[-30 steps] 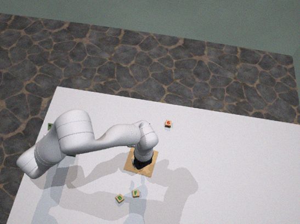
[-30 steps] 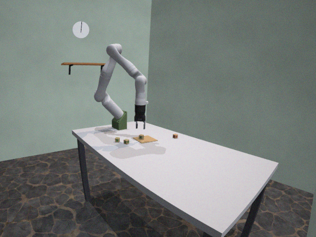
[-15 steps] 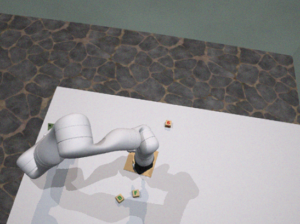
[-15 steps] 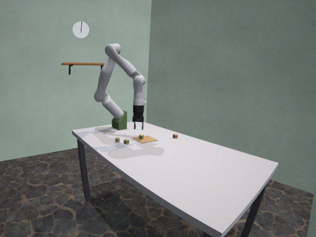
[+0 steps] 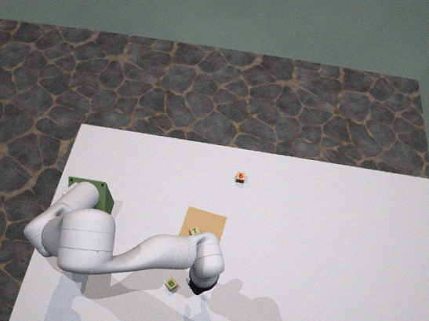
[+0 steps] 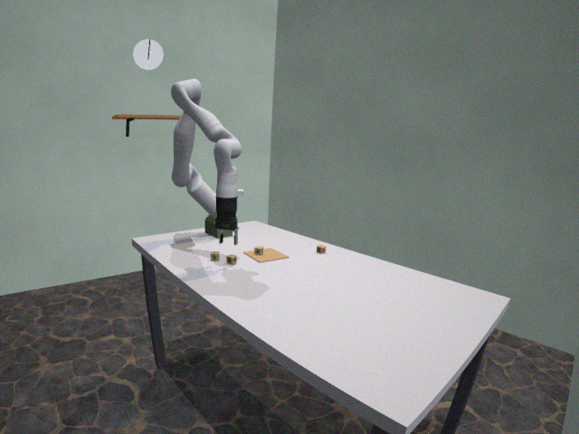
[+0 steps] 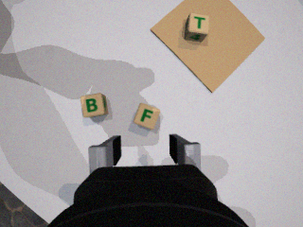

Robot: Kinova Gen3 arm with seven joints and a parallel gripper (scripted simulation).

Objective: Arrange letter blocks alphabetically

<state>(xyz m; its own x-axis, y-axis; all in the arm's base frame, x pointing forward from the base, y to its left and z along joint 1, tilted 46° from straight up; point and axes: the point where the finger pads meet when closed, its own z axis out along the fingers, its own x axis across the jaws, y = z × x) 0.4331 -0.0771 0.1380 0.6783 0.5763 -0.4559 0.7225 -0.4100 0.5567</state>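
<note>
The B block is 80 mm behind my hand, 20 mm to the right of it and 90 mm below it. Round my hand: tan mat 40 mm behind, 190 mm to the left, 100 mm below; then 6 block 40 mm ahead, 420 mm to the left, 90 mm below; then F block 20 mm behind, 20 mm to the left, 90 mm below.
</note>
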